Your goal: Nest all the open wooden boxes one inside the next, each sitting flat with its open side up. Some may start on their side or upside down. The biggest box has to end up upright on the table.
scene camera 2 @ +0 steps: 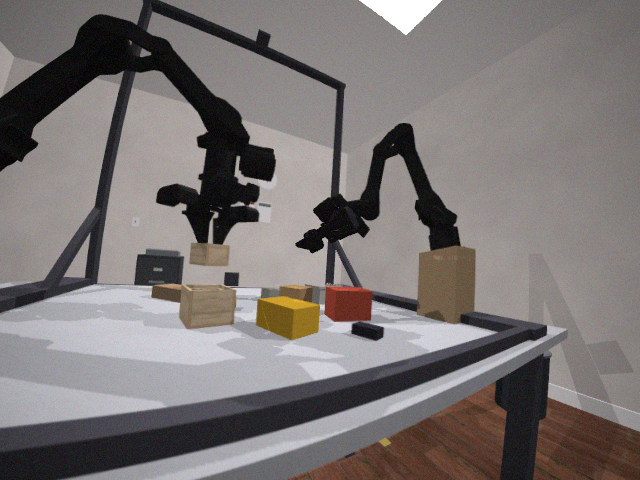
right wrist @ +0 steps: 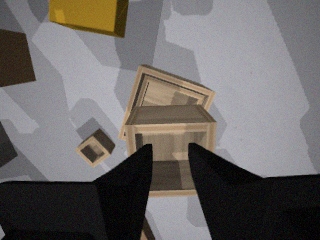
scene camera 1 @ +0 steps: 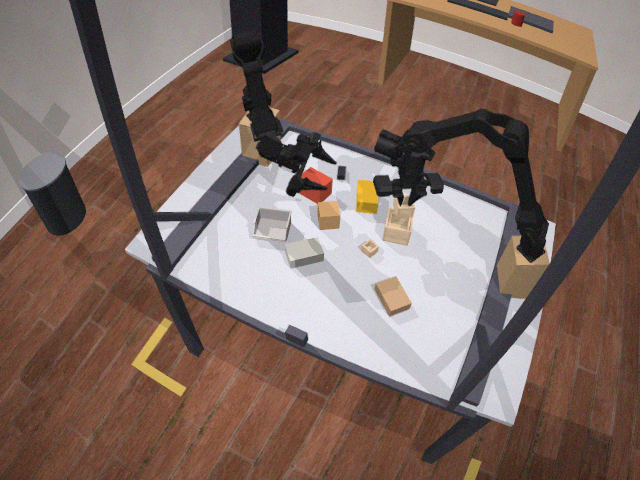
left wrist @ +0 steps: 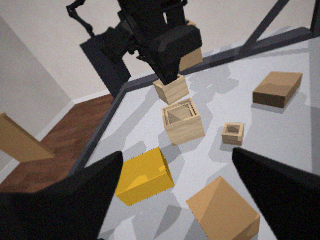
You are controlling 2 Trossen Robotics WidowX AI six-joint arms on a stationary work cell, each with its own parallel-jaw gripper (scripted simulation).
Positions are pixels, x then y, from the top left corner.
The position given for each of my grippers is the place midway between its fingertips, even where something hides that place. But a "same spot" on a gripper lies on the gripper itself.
Scene:
My left gripper shows in scene camera 2 (304,239), in scene camera 1 and in the left wrist view; in the right wrist view it is out of frame. My right gripper shows in scene camera 2, in the right wrist view, in scene camera 1 (404,205) and in the left wrist view (169,86). One and the same spot on my right gripper: (right wrist: 119,197) is (scene camera 2: 227,222). One and the same spot on my left gripper: (scene camera 1: 318,152) is (left wrist: 59,221).

